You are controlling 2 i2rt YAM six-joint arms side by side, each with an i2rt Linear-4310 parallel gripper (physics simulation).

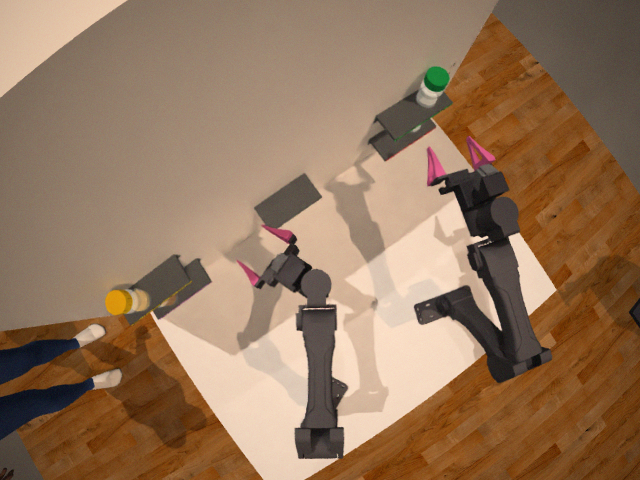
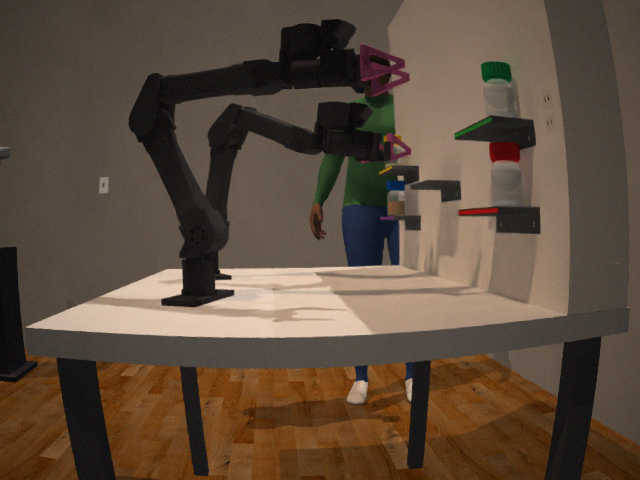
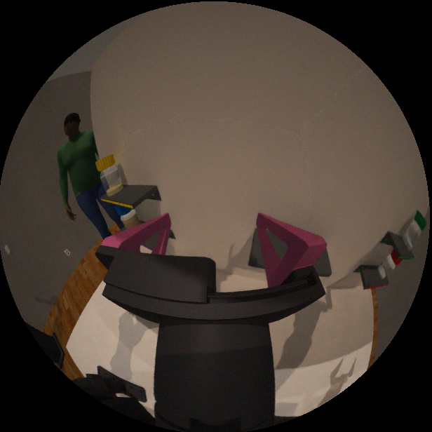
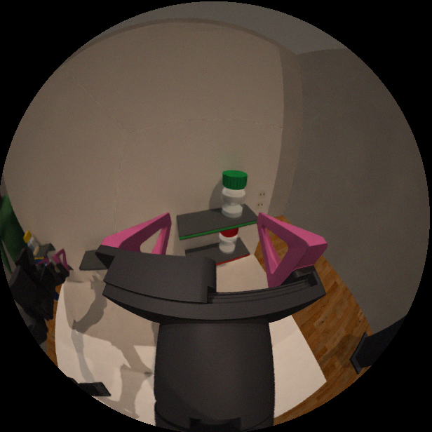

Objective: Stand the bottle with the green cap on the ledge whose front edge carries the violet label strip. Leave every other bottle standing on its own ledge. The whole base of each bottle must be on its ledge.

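Places are measured from the left arm's base along level axes (x ahead, y right, z down), in millimetres.
Where they show: left gripper, fingertip midpoint: (image 1: 249,242) (image 2: 400,152); right gripper, fingertip midpoint: (image 1: 448,142) (image 2: 407,70); right arm's base, origin of the base link: (image 1: 444,305) (image 2: 199,299).
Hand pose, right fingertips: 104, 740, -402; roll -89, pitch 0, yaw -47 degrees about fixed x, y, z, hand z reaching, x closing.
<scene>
After its pixels a point has its place, as x, y, z.
The green-capped bottle (image 1: 428,96) {187, 856, -353} (image 2: 499,98) {168, 902, -335} (image 4: 233,199) stands upright on the upper ledge with the green strip (image 1: 403,119) {216, 800, -297} (image 2: 509,127) {174, 913, -285} (image 4: 197,223). A red-capped bottle (image 2: 505,178) {170, 898, -203} (image 4: 227,242) stands on the red-strip ledge below. The violet-strip ledge (image 1: 200,274) (image 2: 412,222) bears a blue-capped bottle (image 2: 395,197) {541, 116, -212} (image 3: 130,217). The yellow-strip ledge (image 1: 162,277) {537, 168, -297} (image 3: 134,194) above bears a yellow-capped bottle (image 1: 119,302) {550, 96, -402} (image 3: 111,179). My left gripper (image 1: 250,243) {384, 349, -312} (image 3: 213,217) is open, before the wall near the middle ledge. My right gripper (image 1: 448,143) {104, 740, -402} (image 4: 213,217) is open, in front of the green-strip ledge, apart from the bottle.
A middle ledge (image 1: 287,200) {377, 488, -227} (image 2: 439,184) {331, 552, -217} (image 4: 91,260) with no bottle on it is fixed to the wall between the two stacked pairs of ledges. The white table (image 1: 232,413) {244, -180, 0} (image 2: 129,310) {-345, 575, 0} lies below both arms. A person (image 2: 364,175) (image 3: 80,165) stands beyond the table.
</scene>
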